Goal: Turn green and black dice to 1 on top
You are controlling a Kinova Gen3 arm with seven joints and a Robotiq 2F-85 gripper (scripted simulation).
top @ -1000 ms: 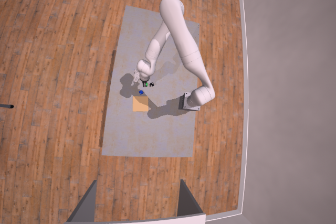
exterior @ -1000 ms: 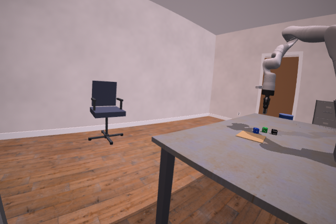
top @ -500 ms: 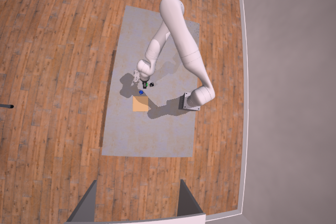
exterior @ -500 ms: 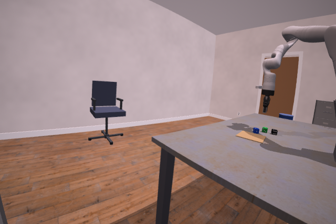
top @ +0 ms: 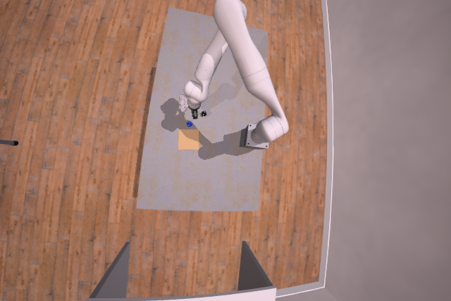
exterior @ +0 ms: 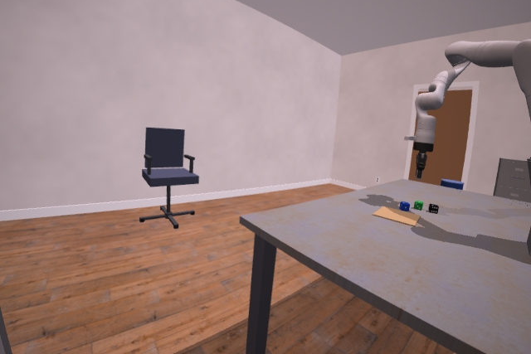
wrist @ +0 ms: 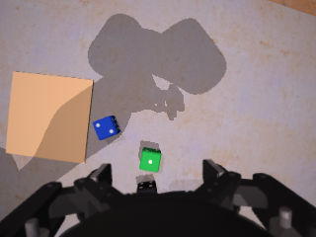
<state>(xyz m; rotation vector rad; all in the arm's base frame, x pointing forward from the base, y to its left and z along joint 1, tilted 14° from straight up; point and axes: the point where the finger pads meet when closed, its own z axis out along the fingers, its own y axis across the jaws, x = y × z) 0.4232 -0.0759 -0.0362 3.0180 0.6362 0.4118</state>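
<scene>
The green die is 20 mm behind my hand and 120 mm below it. Also, from my hand: black die (80 mm behind, 20 mm to the right, 120 mm below); blue die (80 mm to the left, 120 mm below); tan mat (20 mm behind, 190 mm to the left, 130 mm below).
</scene>
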